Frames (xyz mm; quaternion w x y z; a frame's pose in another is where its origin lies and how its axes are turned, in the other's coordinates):
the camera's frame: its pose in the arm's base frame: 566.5 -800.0 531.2 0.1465 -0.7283 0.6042 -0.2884
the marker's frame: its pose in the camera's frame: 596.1 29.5 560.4 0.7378 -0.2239 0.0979 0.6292
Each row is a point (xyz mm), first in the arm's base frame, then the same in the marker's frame.
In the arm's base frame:
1: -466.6 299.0 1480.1
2: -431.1 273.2 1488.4
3: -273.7 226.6 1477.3
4: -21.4 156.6 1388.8
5: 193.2 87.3 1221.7
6: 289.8 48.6 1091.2
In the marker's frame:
1: 603.8 1921.3 -1613.3
2: 577.9 1884.9 -1613.8
3: 446.6 1793.7 -1575.0
4: 242.7 1661.3 -1443.6
5: 82.9 1551.7 -1240.5
6: 19.7 1502.6 -1094.0

